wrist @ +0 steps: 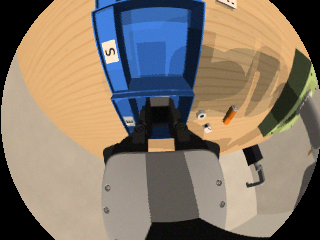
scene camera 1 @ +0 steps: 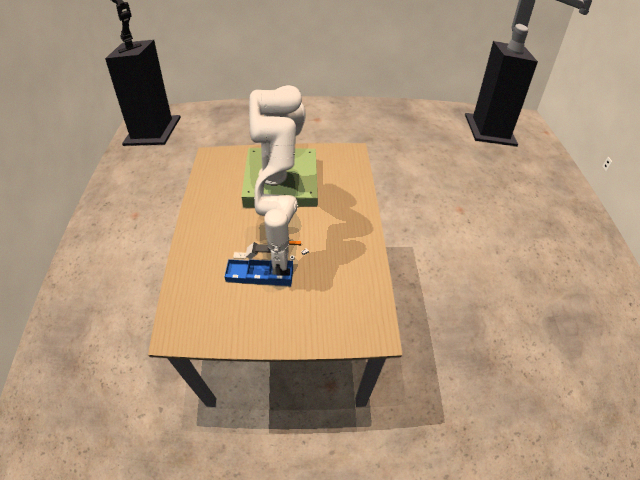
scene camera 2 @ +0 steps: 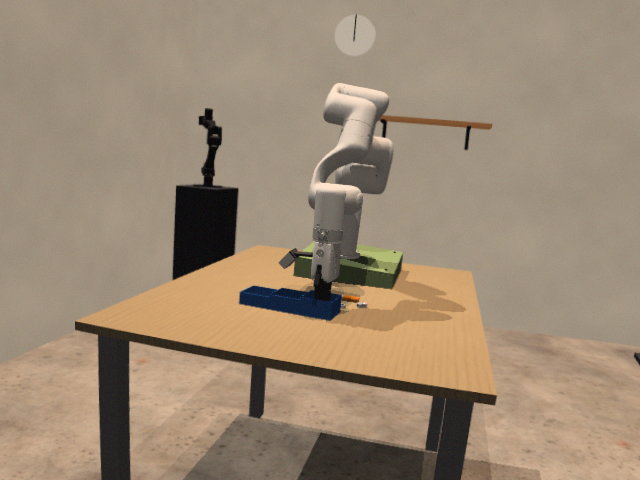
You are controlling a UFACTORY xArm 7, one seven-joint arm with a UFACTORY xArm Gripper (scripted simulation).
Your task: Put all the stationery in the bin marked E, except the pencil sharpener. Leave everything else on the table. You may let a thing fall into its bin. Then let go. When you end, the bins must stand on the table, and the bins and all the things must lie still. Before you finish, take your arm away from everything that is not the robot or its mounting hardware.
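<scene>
My gripper: in the pictures, wrist view included. Blue bin row: pictured too.
</scene>
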